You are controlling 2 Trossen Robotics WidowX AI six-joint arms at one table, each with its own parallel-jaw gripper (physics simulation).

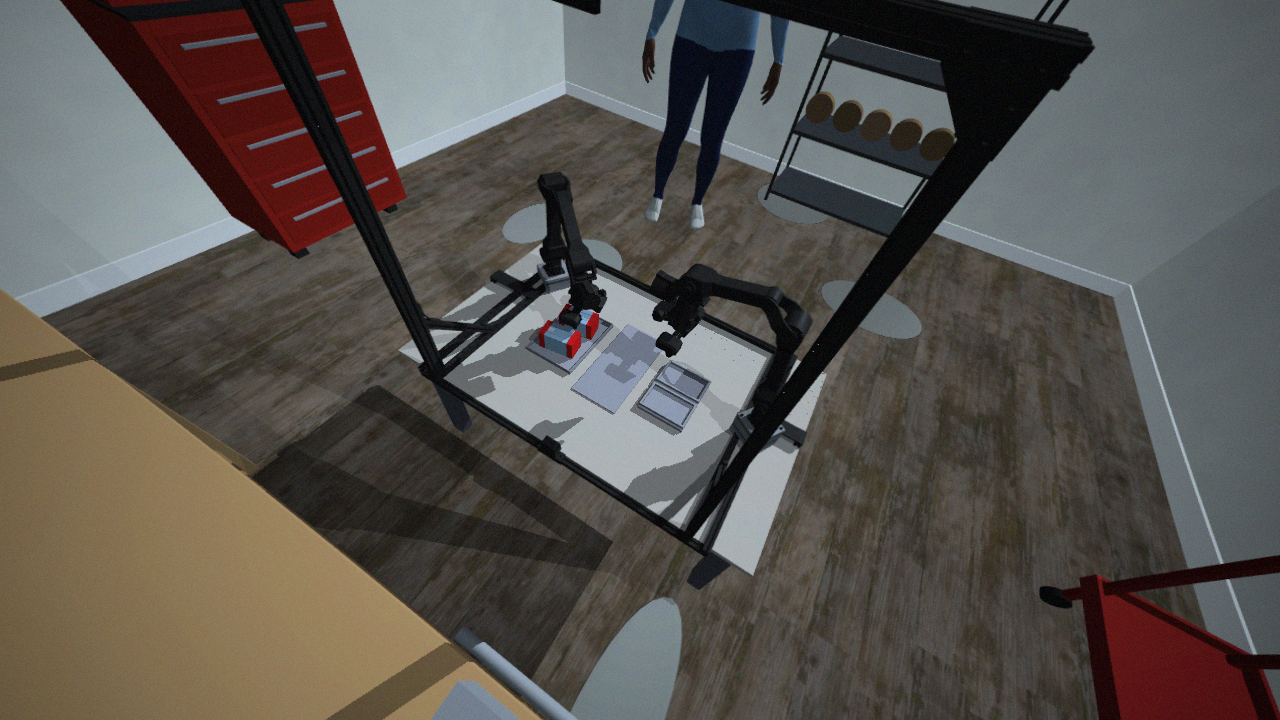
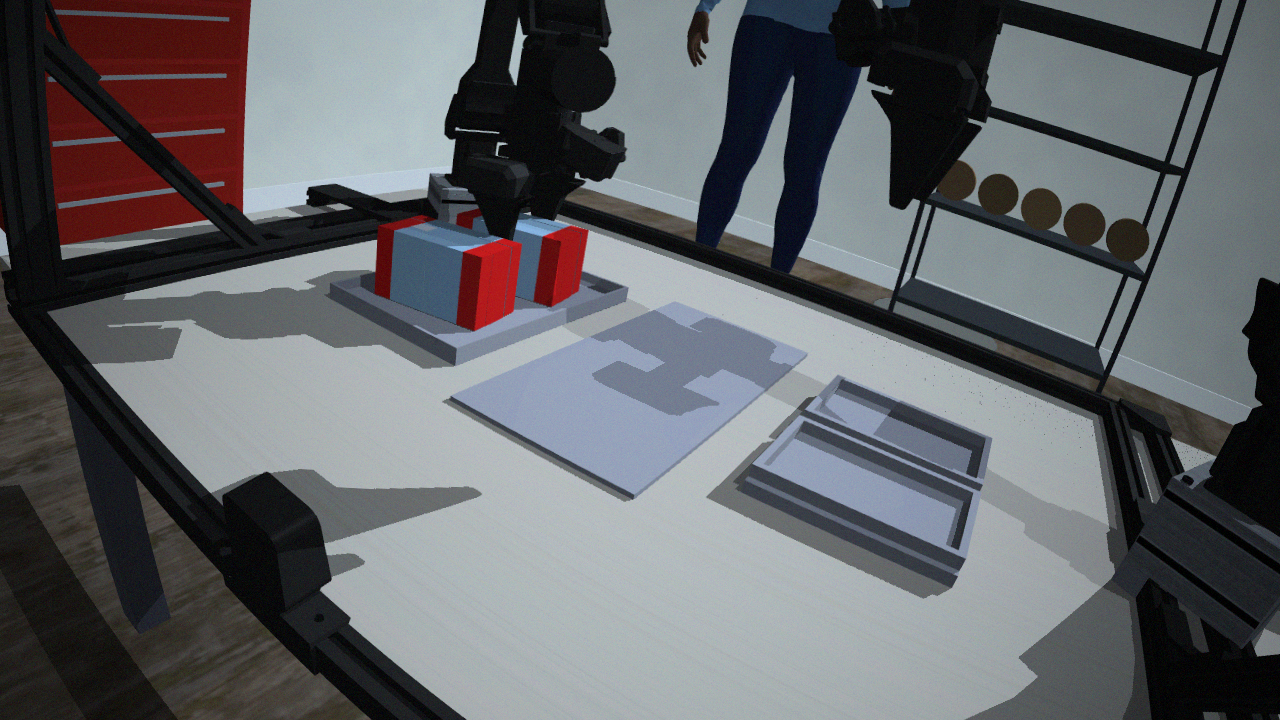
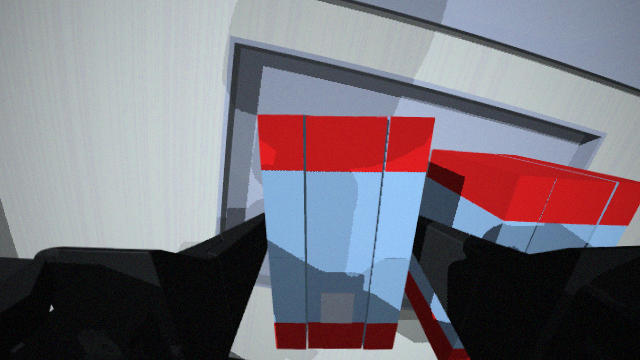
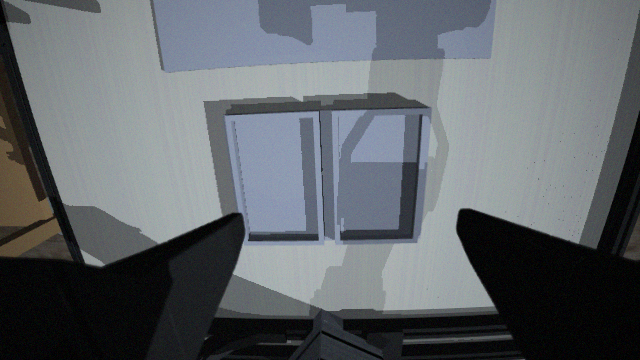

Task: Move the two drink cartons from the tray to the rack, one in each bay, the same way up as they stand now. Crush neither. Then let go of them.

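Places are measured from the left arm's base along level axes (x ahead, y left, z up), in metres.
Where they show: left gripper, fingertip midpoint: (image 1: 579,321) (image 2: 521,249) (image 3: 338,220); right gripper, fingertip midpoint: (image 2: 908,203) (image 4: 349,221); left arm's base, link origin: (image 1: 554,269); right arm's base, link origin: (image 2: 1255,504).
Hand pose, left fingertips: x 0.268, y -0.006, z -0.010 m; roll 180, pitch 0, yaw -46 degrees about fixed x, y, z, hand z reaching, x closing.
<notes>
Each offset is from my left fingertips to the top centre of the thing. Level surfaces: height alone.
Two light-blue cartons with red ends stand side by side on the grey tray {0.023 m ahead, 0.040 m right, 0.030 m down} (image 1: 590,347) (image 2: 456,347) (image 3: 325,90): the far carton {0.004 m back, 0.001 m right, 0.028 m up} (image 1: 590,322) (image 2: 559,266) (image 3: 342,200) and the near carton {0.048 m ahead, 0.089 m right, 0.028 m up} (image 1: 560,338) (image 2: 425,273) (image 3: 565,200). My left gripper (image 1: 581,311) (image 2: 528,214) (image 3: 338,220) is open, with its fingers down along both sides of the far carton, one of them between the cartons. Whether they touch it is unclear. My right gripper (image 1: 664,329) (image 2: 913,192) (image 4: 349,221) is open above the table near the two-bay rack {0.370 m ahead, 0.179 m left, 0.026 m down} (image 2: 850,530) (image 4: 327,175), whose bays are empty.
A flat grey mat {0.042 m down} (image 1: 608,380) (image 2: 581,429) (image 4: 215,35) lies between tray and rack. Black frame rails edge the table, and a black block (image 2: 273,537) is fixed on the front rail. Tall black frame posts rise around the table. A person (image 1: 711,89) stands behind it.
</notes>
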